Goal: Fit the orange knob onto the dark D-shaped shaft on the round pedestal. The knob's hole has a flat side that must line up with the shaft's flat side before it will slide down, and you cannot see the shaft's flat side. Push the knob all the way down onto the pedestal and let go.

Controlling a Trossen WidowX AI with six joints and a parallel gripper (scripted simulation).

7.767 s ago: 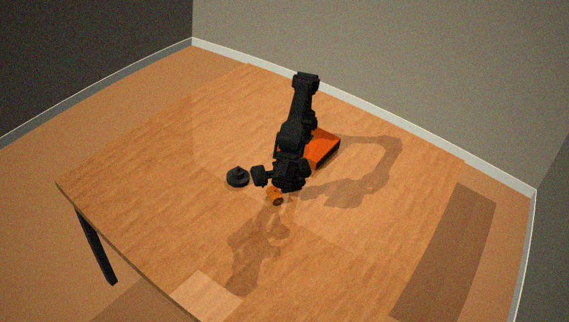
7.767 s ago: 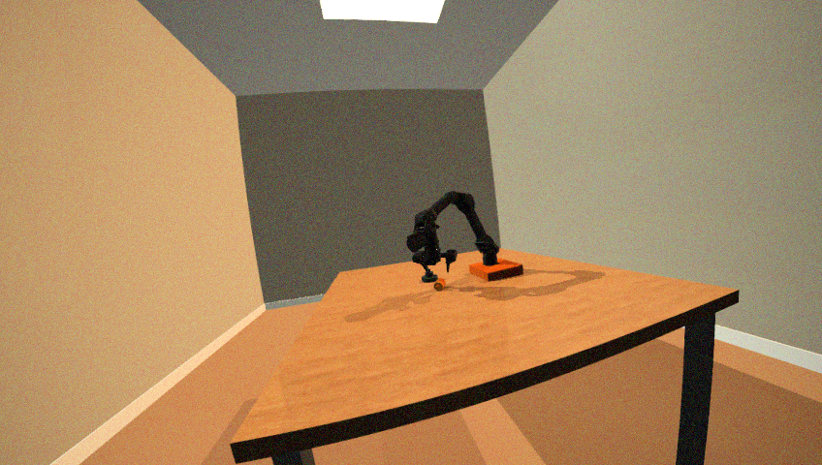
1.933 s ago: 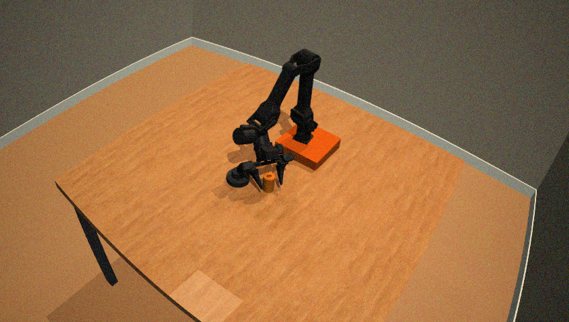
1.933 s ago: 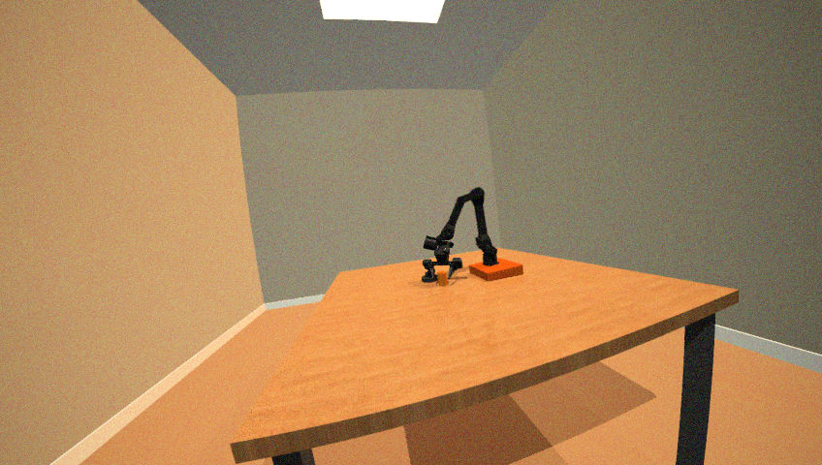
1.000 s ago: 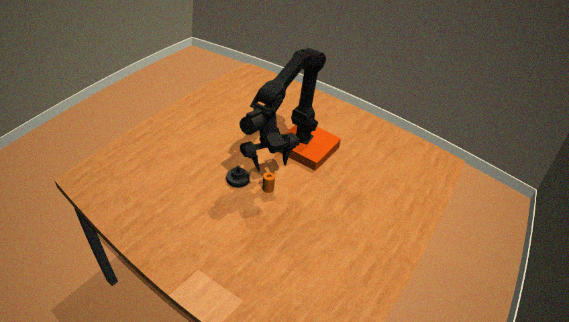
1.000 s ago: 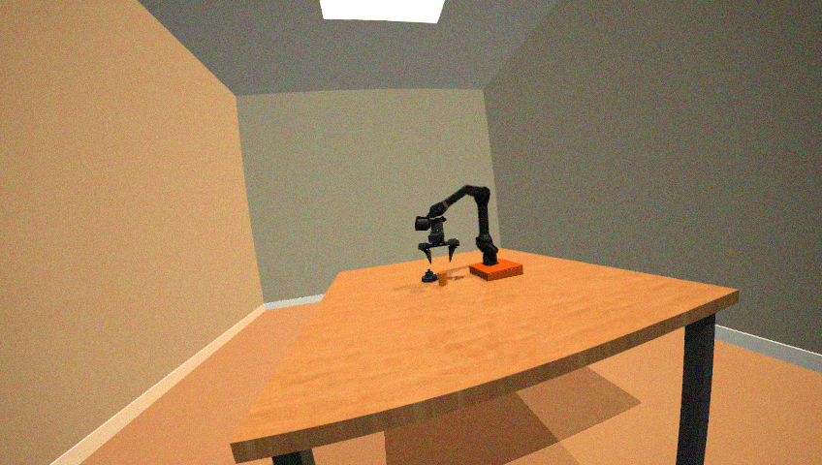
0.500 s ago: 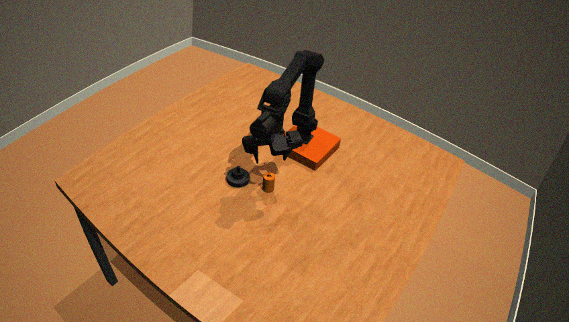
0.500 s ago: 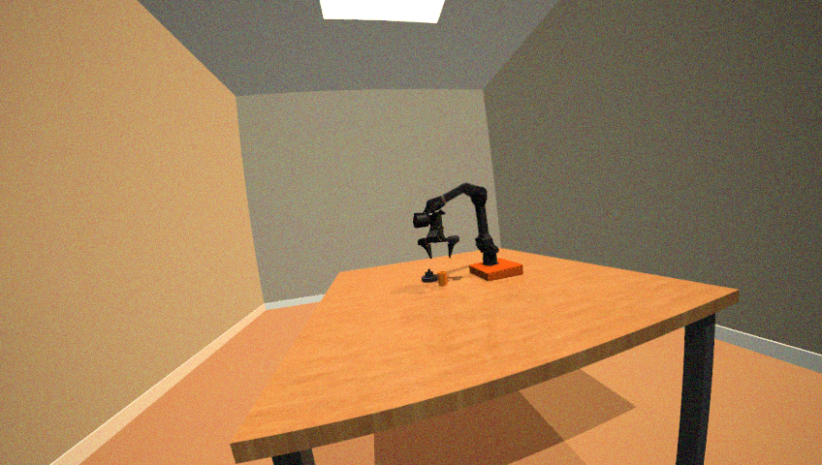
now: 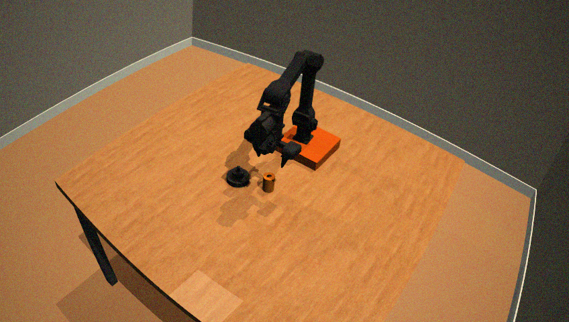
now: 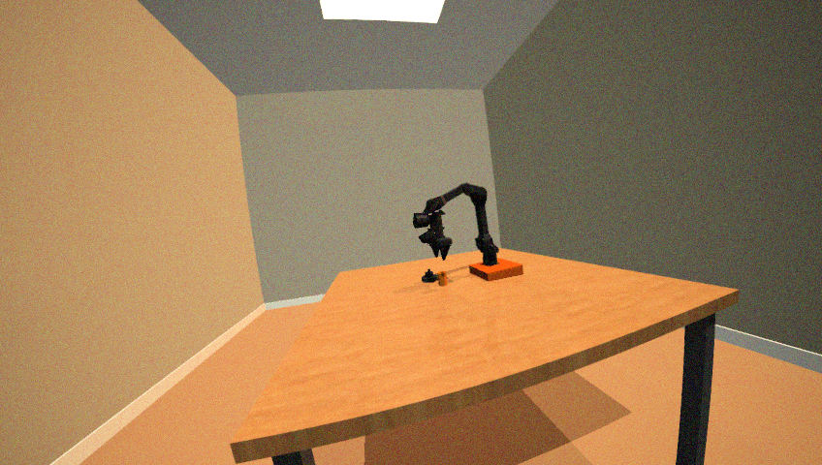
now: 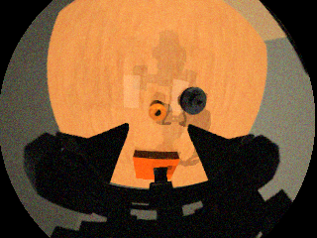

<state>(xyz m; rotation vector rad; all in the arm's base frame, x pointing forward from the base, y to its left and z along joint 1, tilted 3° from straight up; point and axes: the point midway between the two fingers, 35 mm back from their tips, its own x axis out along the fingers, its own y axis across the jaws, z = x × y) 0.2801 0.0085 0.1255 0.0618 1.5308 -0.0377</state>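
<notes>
Now: the orange knob 90 mm below my gripper tip. Round my gripper tip: round pedestal: 20 mm ahead, 110 mm to the right, 90 mm below.
</notes>
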